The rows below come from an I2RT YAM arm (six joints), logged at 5 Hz.
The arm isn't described. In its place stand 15 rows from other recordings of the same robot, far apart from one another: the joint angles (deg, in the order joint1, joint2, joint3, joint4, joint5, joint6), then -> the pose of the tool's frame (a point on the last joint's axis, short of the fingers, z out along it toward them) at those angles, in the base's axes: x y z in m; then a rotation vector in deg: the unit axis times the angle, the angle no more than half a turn.
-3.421, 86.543, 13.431, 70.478, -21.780, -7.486 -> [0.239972 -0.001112 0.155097 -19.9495 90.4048 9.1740]
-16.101, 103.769, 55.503, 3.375, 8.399, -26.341 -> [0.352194 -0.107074 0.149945 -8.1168 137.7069 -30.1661]
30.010, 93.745, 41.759, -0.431, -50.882, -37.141 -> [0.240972 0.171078 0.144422 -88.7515 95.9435 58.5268]
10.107, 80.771, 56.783, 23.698, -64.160, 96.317 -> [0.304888 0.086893 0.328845 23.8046 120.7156 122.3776]
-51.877, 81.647, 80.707, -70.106, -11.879, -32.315 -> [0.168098 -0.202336 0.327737 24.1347 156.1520 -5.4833]
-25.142, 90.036, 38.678, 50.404, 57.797, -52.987 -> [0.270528 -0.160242 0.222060 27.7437 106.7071 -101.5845]
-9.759, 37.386, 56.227, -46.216, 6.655, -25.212 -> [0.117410 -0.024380 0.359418 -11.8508 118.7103 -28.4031]
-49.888, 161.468, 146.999, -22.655, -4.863, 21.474 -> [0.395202 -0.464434 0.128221 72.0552 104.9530 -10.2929]
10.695, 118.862, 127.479, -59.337, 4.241, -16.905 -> [0.442676 0.080925 0.355978 -31.7792 137.1817 -7.9275]
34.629, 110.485, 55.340, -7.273, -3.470, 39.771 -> [0.288715 0.202006 0.096965 5.9084 157.7475 27.2346]
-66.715, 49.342, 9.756, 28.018, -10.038, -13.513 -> [0.077598 -0.164612 0.182024 40.5862 97.9752 -48.5120]
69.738, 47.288, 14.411, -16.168, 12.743, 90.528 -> [0.059493 0.138486 0.142767 33.7122 148.5909 53.0963]
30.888, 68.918, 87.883, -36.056, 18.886, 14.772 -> [0.212019 0.113403 0.464549 -1.9589 106.5377 14.1017]
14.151, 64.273, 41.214, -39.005, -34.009, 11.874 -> [0.191798 0.068893 0.219129 -14.5634 151.5664 53.7417]
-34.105, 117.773, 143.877, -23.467, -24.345, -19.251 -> [0.374992 -0.236213 0.513665 -8.1702 88.0591 -23.9287]
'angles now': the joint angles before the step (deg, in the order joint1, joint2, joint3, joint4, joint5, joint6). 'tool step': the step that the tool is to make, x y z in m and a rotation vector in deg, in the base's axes. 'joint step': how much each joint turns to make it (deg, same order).
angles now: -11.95, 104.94, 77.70, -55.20, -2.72, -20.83
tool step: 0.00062, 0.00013, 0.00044, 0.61, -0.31, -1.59
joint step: 0.00, 0.00, 0.08, 0.18, -0.44, 1.66
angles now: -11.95, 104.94, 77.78, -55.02, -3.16, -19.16
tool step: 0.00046, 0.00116, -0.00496, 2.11, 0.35, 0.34
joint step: 0.00, 0.61, -0.35, 0.18, -2.02, -0.08
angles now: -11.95, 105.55, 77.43, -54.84, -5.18, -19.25
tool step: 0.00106, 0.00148, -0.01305, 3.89, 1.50, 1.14
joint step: -0.09, 1.85, -0.61, 0.08, -3.60, -0.87
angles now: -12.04, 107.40, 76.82, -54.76, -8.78, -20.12
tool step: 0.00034, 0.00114, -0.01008, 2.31, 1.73, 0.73
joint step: 0.00, 1.58, -0.27, -0.43, -1.94, -0.62
